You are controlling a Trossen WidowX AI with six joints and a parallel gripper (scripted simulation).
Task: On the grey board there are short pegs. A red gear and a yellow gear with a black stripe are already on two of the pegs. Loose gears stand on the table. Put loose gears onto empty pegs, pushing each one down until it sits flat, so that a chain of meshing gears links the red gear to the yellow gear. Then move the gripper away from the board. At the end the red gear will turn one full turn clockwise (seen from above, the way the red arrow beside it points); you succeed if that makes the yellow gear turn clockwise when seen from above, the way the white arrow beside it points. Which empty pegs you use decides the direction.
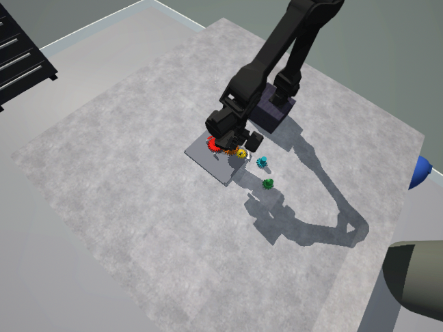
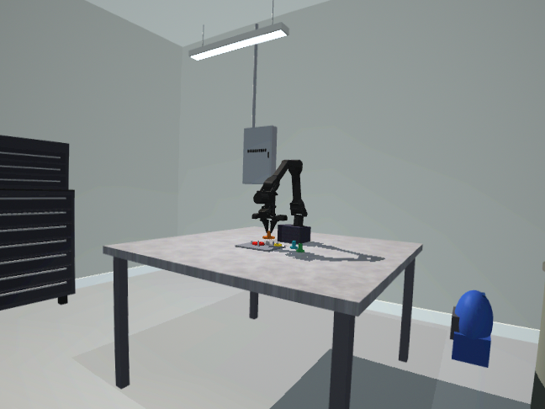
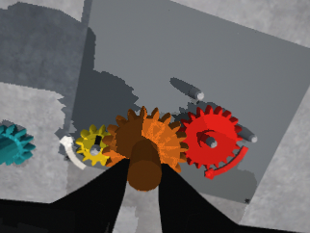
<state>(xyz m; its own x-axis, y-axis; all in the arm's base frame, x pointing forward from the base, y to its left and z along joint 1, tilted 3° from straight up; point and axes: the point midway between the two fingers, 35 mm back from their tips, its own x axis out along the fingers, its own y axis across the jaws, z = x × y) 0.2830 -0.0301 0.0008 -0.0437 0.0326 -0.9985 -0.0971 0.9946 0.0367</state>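
My gripper tip is 60 mm above the yellow gear, 40 mm to the right of it and 20 mm past it. Also, from my gripper tip: white arrow 70 mm to the left, 70 mm below, 40 mm behind; then red gear 60 mm to the right, 60 mm below, 10 mm ahead; then orange gear 10 mm below.
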